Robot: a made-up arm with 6 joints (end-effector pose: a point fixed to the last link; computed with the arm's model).
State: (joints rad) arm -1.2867 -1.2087 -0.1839 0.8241 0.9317 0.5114
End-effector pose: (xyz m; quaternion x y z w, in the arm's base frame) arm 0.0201 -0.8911 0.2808 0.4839 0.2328 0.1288 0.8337
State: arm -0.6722 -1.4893 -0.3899 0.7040 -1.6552 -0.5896
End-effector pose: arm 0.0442 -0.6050 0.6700 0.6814 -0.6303 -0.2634 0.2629
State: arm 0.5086 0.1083 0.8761 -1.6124 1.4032 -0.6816
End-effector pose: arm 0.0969 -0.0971 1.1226 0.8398 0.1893 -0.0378 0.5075
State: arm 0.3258 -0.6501 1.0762 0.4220 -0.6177 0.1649
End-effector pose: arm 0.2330 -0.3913 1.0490 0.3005 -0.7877 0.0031 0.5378
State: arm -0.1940 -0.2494 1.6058 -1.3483 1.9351 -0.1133
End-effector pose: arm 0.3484 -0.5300 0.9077 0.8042 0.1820 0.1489 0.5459
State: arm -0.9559 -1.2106 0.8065 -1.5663 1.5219 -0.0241
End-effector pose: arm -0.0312 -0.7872 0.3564 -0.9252 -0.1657 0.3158 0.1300
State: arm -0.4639 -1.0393 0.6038 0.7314 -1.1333 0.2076
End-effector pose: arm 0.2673 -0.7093 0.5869 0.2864 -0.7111 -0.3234 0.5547
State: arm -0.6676 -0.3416 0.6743 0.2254 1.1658 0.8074
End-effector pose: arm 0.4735 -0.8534 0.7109 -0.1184 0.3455 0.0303 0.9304
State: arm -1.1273 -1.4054 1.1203 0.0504 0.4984 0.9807
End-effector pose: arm -0.4060 -1.0490 0.3165 0.1713 0.1337 -0.6908 0.6896
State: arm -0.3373 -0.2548 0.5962 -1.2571 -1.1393 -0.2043
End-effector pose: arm 0.3211 -0.4218 0.7031 -0.0976 -0.4529 -0.6649 0.5859
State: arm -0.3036 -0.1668 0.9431 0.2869 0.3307 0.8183
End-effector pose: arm 0.3054 -0.5880 1.0274 -0.2883 -0.2685 -0.1312 0.9097
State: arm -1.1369 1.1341 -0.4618 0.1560 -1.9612 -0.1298
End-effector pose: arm -0.0128 -0.3709 0.2981 -0.2662 -0.1226 0.2019 0.9345
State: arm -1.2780 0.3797 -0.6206 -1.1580 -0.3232 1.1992
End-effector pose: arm 0.3793 -0.5089 0.6210 -0.7332 0.6599 -0.1086 0.1233
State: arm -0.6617 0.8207 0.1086 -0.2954 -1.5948 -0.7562
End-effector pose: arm 0.2763 -0.2679 0.2624 -0.1674 -0.3733 0.2539 0.8764
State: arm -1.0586 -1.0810 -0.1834 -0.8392 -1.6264 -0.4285
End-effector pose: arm 0.0501 -0.6401 0.4048 0.0174 -0.1468 -0.7089 0.6896
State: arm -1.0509 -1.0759 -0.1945 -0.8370 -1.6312 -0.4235
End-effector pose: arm 0.0501 -0.6364 0.4084 0.0172 -0.1471 -0.7031 0.6954
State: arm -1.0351 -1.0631 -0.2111 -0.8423 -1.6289 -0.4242
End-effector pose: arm 0.0534 -0.6299 0.4144 0.0200 -0.1454 -0.6930 0.7058
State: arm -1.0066 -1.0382 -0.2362 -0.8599 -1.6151 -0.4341
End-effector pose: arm 0.0615 -0.6188 0.4241 0.0269 -0.1402 -0.6760 0.7230
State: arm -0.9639 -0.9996 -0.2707 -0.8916 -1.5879 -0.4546
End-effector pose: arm 0.0740 -0.6023 0.4378 0.0370 -0.1304 -0.6512 0.7467
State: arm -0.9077 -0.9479 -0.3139 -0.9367 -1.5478 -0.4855
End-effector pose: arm 0.0892 -0.5800 0.4549 0.0477 -0.1161 -0.6193 0.7751
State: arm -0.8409 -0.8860 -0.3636 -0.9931 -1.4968 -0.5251
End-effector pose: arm 0.1044 -0.5527 0.4742 0.0558 -0.0980 -0.5831 0.8045
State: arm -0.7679 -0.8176 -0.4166 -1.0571 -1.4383 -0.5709
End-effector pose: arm 0.1173 -0.5222 0.4936 0.0585 -0.0779 -0.5465 0.8317
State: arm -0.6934 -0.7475 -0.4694 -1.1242 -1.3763 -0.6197
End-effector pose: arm 0.1266 -0.4912 0.5115 0.0548 -0.0586 -0.5136 0.8542
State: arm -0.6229 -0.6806 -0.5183 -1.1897 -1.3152 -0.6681
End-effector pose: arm 0.1321 -0.4624 0.5264 0.0460 -0.0422 -0.4876 0.8708
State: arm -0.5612 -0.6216 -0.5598 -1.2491 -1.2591 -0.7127
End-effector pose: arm 0.1351 -0.4381 0.5377 0.0348 -0.0303 -0.4699 0.8815
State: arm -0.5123 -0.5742 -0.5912 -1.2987 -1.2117 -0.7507
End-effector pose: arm 0.1369 -0.4196 0.5451 0.0241 -0.0232 -0.4602 0.8872
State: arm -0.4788 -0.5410 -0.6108 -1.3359 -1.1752 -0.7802
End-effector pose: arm 0.1387 -0.4074 0.5491 0.0168 -0.0197 -0.4571 0.8891
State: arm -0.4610 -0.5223 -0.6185 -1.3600 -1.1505 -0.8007
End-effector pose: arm 0.1413 -0.4010 0.5502 0.0140 -0.0185 -0.4587 0.8883
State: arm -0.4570 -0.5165 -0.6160 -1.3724 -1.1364 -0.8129
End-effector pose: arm 0.1447 -0.3993 0.5491 0.0156 -0.0183 -0.4636 0.8857
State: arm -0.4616 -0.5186 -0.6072 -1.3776 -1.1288 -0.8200
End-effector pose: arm 0.1487 -0.4005 0.5468 0.0198 -0.0185 -0.4702 0.8821
